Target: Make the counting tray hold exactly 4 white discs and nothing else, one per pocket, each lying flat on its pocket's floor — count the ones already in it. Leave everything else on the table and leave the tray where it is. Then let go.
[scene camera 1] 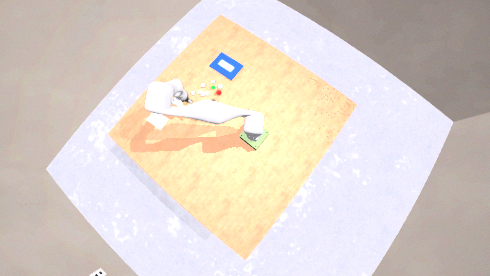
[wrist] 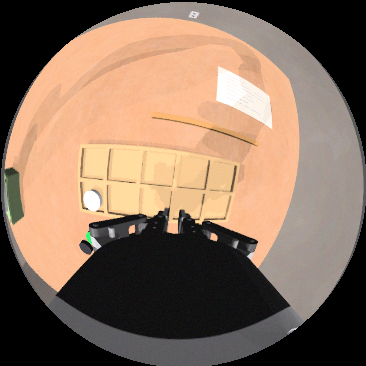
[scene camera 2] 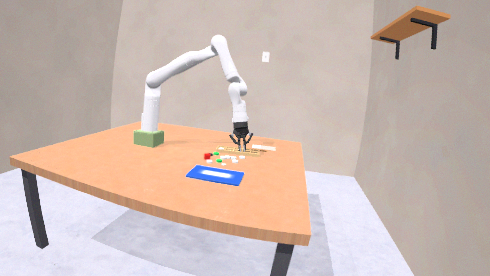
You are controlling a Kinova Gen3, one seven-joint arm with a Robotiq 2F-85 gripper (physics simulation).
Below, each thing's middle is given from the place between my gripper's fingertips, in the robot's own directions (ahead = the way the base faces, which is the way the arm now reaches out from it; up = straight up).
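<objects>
Picture the wooden counting tray (wrist: 131,179): my gripper is 1 cm above it, 3 cm to the right of it and 3 cm past it.
</objects>
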